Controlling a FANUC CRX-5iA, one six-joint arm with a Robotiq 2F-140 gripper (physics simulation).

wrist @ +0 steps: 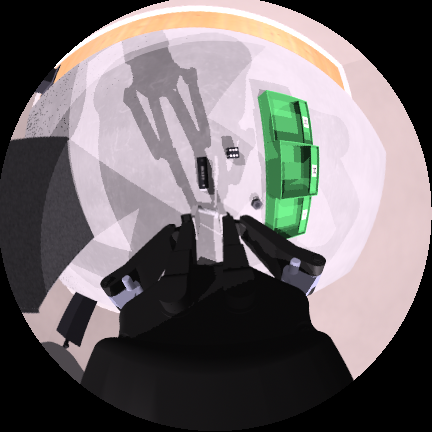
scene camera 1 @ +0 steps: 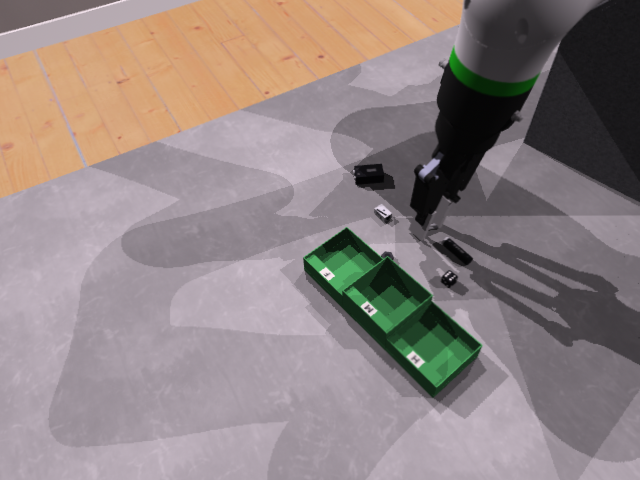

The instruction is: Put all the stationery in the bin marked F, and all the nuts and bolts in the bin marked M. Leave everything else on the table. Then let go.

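Frame: origin at the arm's base, x ahead, y left, z up, level; millimetres.
Where they show: gripper, between the fingertips: (wrist: 207, 211) (scene camera 1: 425, 228).
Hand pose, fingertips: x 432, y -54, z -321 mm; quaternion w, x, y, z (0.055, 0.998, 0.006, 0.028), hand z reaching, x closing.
Observation:
Things, the pixels of their top centre, and the offset from my fingertips. "spot": a spot on its surface instead.
- small pale rod, centre of its top: (wrist: 207, 212) (scene camera 1: 427, 224) dz +10, dx -1, dy +2 mm
- silver sharpener, centre of its top: (scene camera 1: 383, 210) dz +7, dx +29, dy -63 mm
- bolt, centre of its top: (scene camera 1: 387, 256) (wrist: 257, 204) dz +5, dx +82, dy +3 mm
- Bin F, a spot on its surface: (scene camera 1: 323, 283) spot: dz +12, dx +187, dy -17 mm
- Bin H, a spot on its surface: (scene camera 1: 413, 368) spot: dz +21, dx +183, dy +155 mm
- black cylinder, centre of its top: (wrist: 202, 174) (scene camera 1: 457, 247) dz +10, dx -2, dy +61 mm
- black die, centre of its top: (wrist: 233, 152) (scene camera 1: 450, 275) dz +12, dx +43, dy +88 mm
- black box-shaped thing, centre of its top: (scene camera 1: 368, 170) dz +14, dx -7, dy -138 mm
My gripper (scene camera 1: 432, 225) (wrist: 207, 211) is shut on a small pale rod (scene camera 1: 434, 226), low at the table; the fingers mostly hide the rod. A silver sharpener (scene camera 1: 383, 212) lies left of the gripper in the scene view. A small dark grey nut or bolt (scene camera 1: 387, 255) (wrist: 256, 202) lies beside the bins; I cannot tell which. Bin F (scene camera 1: 323, 283) (wrist: 295, 227) is at one end of the green row, bin M (scene camera 1: 364, 319) (wrist: 290, 170) in the middle. Both look empty in the scene view.
Bin H (scene camera 1: 413, 368) (wrist: 280, 115) is at the row's other end. A black cylinder (scene camera 1: 457, 250) (wrist: 202, 173) and a black die (scene camera 1: 449, 278) (wrist: 232, 152) lie near the gripper. A black box-shaped thing (scene camera 1: 368, 174) lies beyond the sharpener.

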